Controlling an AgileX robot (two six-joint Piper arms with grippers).
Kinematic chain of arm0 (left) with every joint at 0, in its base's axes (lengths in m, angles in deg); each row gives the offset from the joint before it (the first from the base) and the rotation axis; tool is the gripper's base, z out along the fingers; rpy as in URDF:
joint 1: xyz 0 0 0.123 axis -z
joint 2: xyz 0 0 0 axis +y
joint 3: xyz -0.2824 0 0.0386 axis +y
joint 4: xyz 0.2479 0 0.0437 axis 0.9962 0 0.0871
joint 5: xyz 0 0 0 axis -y
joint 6: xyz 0.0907 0 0.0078 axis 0.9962 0 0.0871
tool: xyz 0 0 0 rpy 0 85 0
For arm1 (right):
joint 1: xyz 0 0 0.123 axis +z
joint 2: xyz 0 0 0 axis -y
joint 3: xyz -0.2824 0 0.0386 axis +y
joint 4: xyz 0.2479 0 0.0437 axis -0.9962 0 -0.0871
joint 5: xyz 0 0 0 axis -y
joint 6: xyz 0.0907 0 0.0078 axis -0.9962 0 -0.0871
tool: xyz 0 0 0 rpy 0 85 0
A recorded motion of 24 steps. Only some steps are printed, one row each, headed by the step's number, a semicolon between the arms.
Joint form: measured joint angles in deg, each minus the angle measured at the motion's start. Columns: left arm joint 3, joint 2, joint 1, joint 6, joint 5, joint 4; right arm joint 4, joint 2, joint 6, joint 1, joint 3, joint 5.
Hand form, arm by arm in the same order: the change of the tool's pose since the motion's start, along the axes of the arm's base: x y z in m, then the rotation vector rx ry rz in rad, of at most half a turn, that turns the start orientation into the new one. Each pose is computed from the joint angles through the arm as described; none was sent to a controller.
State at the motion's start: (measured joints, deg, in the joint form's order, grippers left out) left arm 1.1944 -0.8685 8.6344 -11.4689 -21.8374 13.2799; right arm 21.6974 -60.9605 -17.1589 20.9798 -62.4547 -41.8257
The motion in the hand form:
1: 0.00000 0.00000 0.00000 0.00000 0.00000 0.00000; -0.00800 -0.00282 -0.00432 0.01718 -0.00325 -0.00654
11: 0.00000 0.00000 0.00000 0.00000 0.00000 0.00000; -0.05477 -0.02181 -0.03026 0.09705 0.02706 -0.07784
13: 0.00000 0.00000 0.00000 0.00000 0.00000 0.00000; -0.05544 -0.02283 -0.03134 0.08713 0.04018 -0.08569
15: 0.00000 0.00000 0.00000 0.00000 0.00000 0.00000; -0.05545 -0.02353 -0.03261 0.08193 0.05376 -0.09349
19: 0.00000 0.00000 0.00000 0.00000 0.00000 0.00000; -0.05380 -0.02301 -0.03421 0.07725 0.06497 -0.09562
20: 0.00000 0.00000 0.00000 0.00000 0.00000 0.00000; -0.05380 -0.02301 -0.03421 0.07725 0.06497 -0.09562
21: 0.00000 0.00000 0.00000 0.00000 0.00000 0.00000; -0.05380 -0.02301 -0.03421 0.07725 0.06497 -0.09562
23: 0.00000 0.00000 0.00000 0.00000 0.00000 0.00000; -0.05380 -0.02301 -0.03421 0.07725 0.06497 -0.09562
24: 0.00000 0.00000 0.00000 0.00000 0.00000 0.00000; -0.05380 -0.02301 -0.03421 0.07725 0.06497 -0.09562
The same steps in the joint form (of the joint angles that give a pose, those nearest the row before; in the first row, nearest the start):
1: 0.00 0.00 0.00 0.00 0.00 0.00; 0.00 1.95 -1.08 0.00 2.18 0.53
11: 0.00 0.00 0.00 0.00 0.00 0.00; 0.02 13.05 -7.09 0.00 12.69 -1.71
13: 0.00 0.00 0.00 0.00 0.00 0.00; 0.29 13.05 -7.09 0.00 12.69 -2.72
15: 0.00 0.00 0.00 0.00 0.00 0.00; 0.29 12.91 -7.09 -0.12 12.69 -3.49
19: 0.00 0.00 0.00 0.00 0.00 0.00; 0.29 12.43 -7.09 -0.12 12.69 -3.73
20: 0.00 0.00 0.00 0.00 0.00 0.00; 0.29 12.43 -7.09 -0.12 12.69 -3.73
21: 0.00 0.00 0.00 0.00 0.00 0.00; 0.29 12.43 -7.09 -0.12 12.69 -3.73
23: 0.00 0.00 0.00 0.00 0.00 0.00; 0.29 12.43 -7.09 -0.12 12.69 -3.73
24: 0.00 0.00 0.00 0.00 0.00 0.00; 0.29 12.43 -7.09 -0.12 12.69 -3.73

